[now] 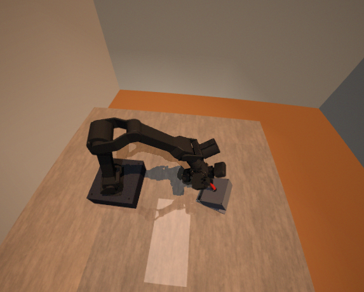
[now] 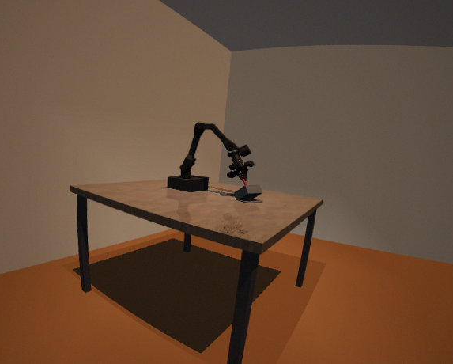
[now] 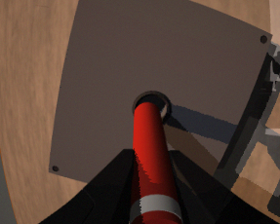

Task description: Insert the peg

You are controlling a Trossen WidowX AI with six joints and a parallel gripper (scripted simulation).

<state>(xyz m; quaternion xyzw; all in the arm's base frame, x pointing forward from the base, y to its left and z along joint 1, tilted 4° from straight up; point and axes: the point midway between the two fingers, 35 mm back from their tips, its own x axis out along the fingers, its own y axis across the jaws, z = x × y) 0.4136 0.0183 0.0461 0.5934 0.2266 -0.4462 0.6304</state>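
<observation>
The round peg lies 10 mm behind my gripper tip and 10 mm above it. From my gripper tip the other things lie so: grey sloped panel (40 mm ahead, 20 mm to the right, 70 mm below).
</observation>
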